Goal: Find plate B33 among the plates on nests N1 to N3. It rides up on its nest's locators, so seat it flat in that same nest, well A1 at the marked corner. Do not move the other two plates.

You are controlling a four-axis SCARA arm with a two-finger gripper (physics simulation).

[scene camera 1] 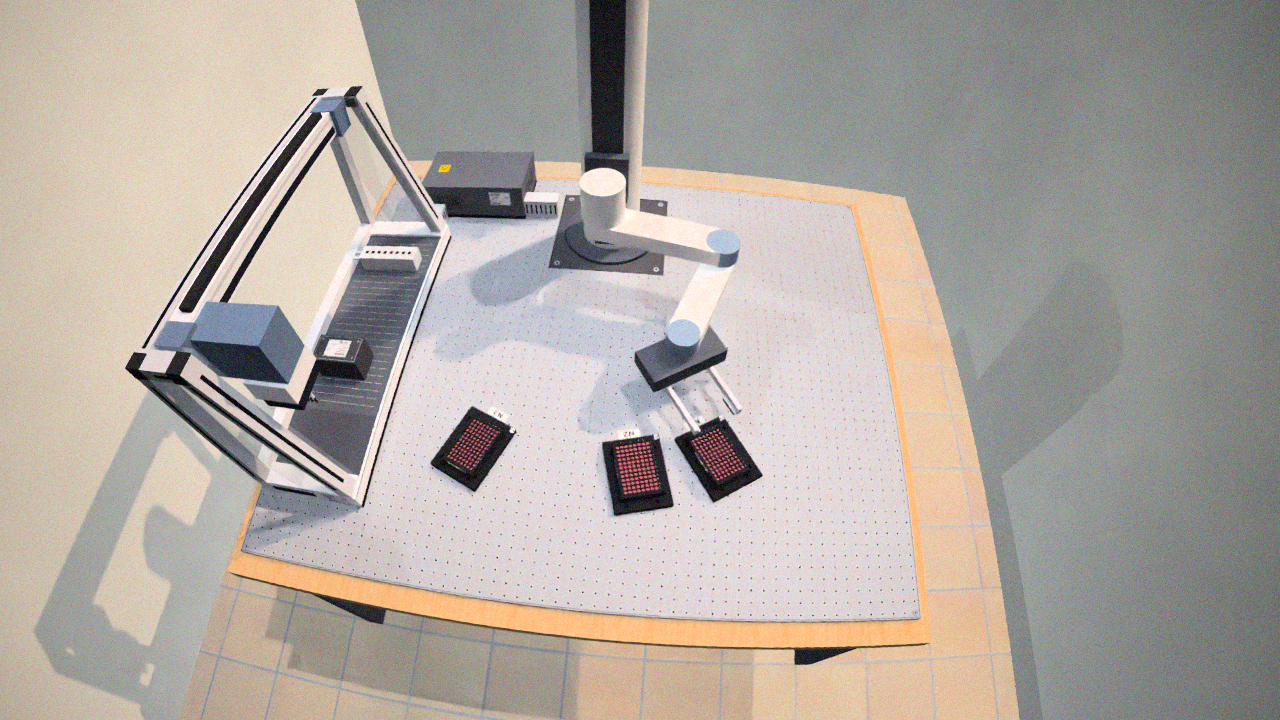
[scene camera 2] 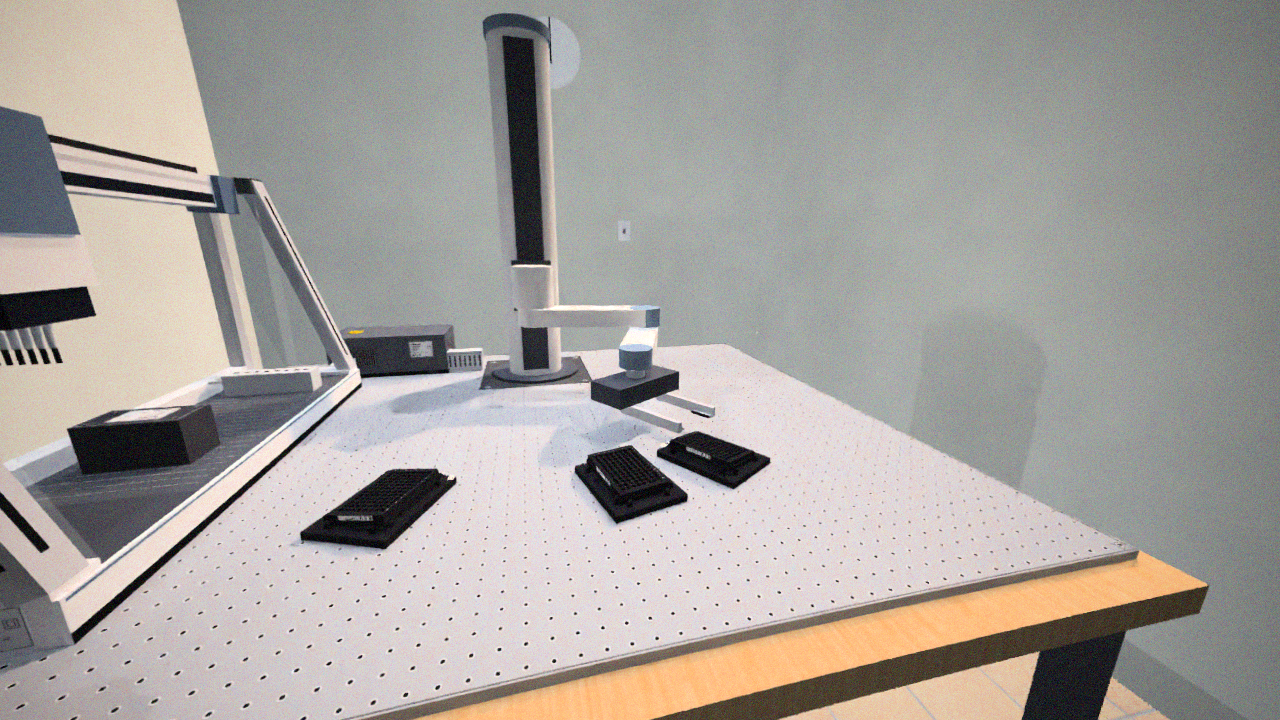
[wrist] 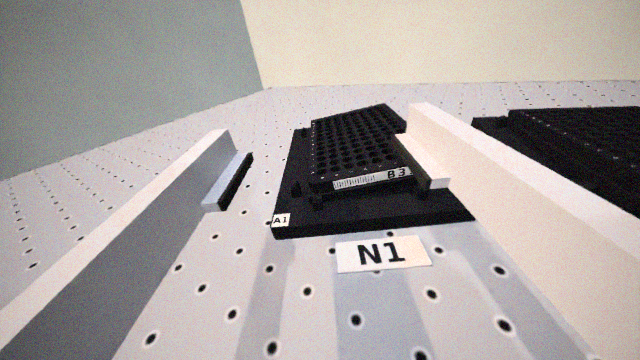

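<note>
Plate B33 is black and lies on nest N1, raised and askew to it. The end of its label is hidden behind the right finger. The nest's A1 mark is at the near left corner in the wrist view. My gripper is shut and empty, its fingers still apart, above the board on the label side of N1. The plate on N2 and the plate on N3 sit beyond.
A gantry frame with a blue head stands at the left, with a black box on its deck. A grey unit stands at the back. Nest N2 is close beside N1, on the right finger's side in the wrist view.
</note>
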